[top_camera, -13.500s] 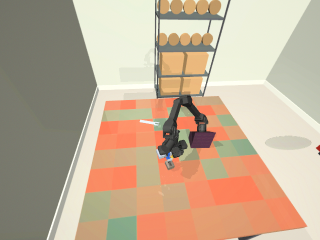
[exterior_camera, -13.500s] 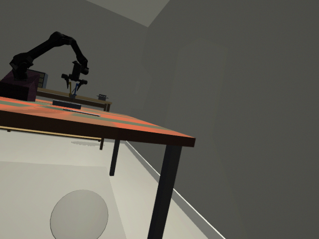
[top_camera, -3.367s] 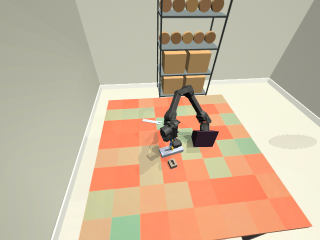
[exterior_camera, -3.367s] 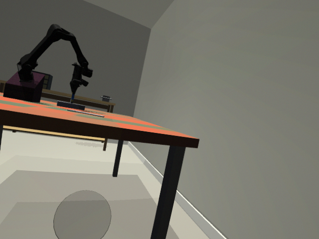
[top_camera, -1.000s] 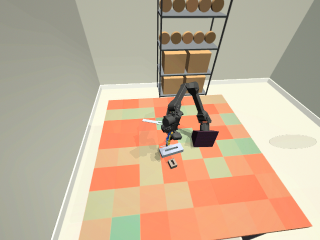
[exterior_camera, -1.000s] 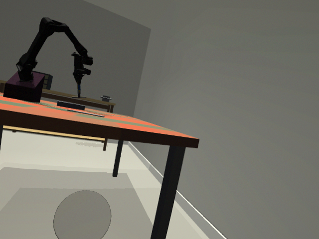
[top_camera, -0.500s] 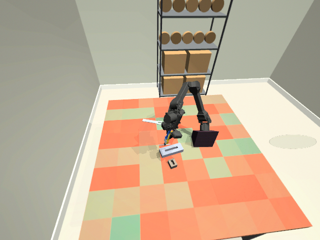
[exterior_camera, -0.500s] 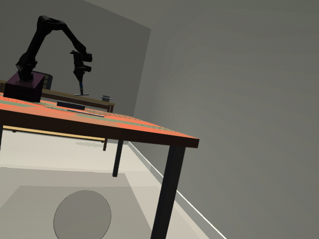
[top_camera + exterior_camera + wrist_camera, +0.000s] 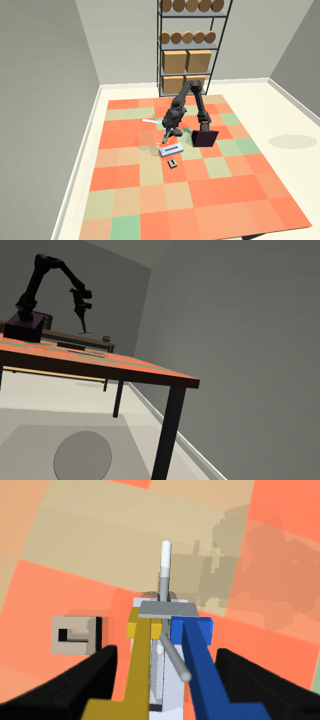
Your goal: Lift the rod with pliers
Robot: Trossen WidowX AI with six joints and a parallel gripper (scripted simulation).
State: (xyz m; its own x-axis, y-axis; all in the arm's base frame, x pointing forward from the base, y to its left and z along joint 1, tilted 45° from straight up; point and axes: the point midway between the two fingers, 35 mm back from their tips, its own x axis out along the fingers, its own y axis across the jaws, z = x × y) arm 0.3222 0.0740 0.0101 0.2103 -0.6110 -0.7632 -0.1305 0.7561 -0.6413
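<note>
The grey rod lies 80 mm below my gripper tip, 30 mm ahead of it and 10 mm to the left of it. Round my gripper tip: yellow handle 10 mm to the left; tan holster 210 mm below, 110 mm to the left, 20 mm behind; grey channel block 200 mm below, 40 mm behind.
</note>
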